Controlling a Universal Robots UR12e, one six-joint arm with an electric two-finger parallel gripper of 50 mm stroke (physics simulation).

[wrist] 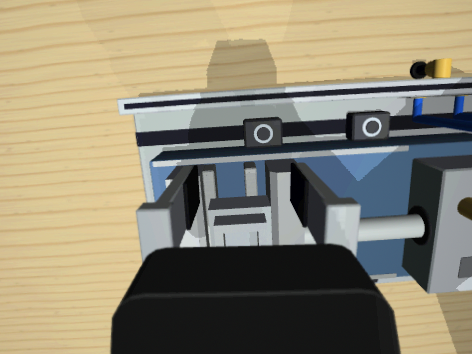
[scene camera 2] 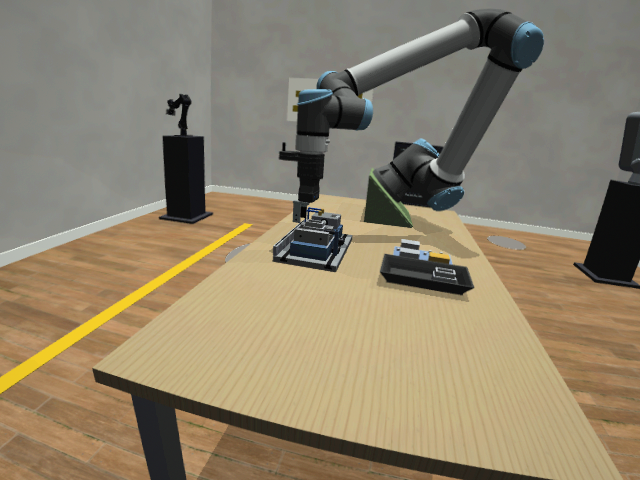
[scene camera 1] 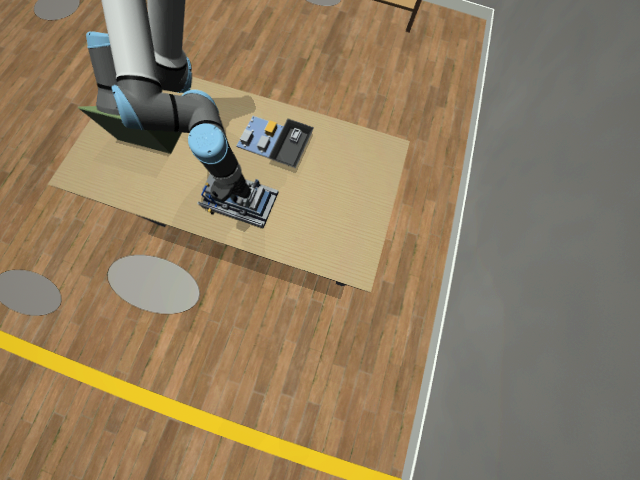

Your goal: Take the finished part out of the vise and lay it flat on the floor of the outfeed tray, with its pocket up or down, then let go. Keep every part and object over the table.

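Places are measured from the arm's base along level axes (x right, y back, z down), in centimetres.
Pixels of known places: gripper, fingertip midpoint: (wrist: 244,183) (scene camera 2: 299,219) (scene camera 1: 242,203); arm's base, link origin: (scene camera 2: 385,187).
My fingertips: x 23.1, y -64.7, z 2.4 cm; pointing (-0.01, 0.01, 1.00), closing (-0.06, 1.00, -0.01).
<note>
For each thing: its top centre in the pictures, then the offset to it from my fingertips.
- vise, top centre: (wrist: 347,238) (scene camera 2: 318,220) (scene camera 1: 234,190) dx -4.6, dy +6.2, dz +1.3 cm
- light grey part, top centre: (wrist: 242,265) (scene camera 2: 315,221) dx -4.9, dy -0.5, dz -0.3 cm
- small grey part with a pocket, top centre: (scene camera 2: 445,270) (scene camera 1: 295,133) dx -43.3, dy -7.2, dz +6.5 cm
- blue plate, top centre: (scene camera 2: 422,259) (scene camera 1: 260,135) dx -38.8, dy +10.0, dz +10.4 cm
- orange block, top centre: (scene camera 2: 439,255) (scene camera 1: 270,126) dx -43.2, dy +5.6, dz +6.8 cm
- yellow fitting, top centre: (wrist: 447,68) dx +5.4, dy +15.9, dz +7.4 cm
The vise (scene camera 1: 267,202) (scene camera 2: 311,249) (wrist: 380,190) has a blue body on a grey base plate and stands on the table. A light grey part (wrist: 241,231) with a dark-edged recess sits between its jaws; its lower portion is hidden by the gripper body in the wrist view. My gripper (scene camera 2: 300,211) (wrist: 244,183) is open and empty, pointing down over the jaws. Its fingers appear on either side of the part in the wrist view; their exact height above it is unclear. The black outfeed tray (scene camera 1: 289,153) (scene camera 2: 413,279) stands apart from the vise.
A small grey part with a pocket (scene camera 1: 295,134) (scene camera 2: 444,273) lies in the tray. Beside the tray is a blue plate (scene camera 1: 256,134) with two grey blocks and an orange block (scene camera 1: 270,128) (scene camera 2: 439,256). Blue hoops (wrist: 440,119) and a yellow fitting (wrist: 443,68) are at the vise.
</note>
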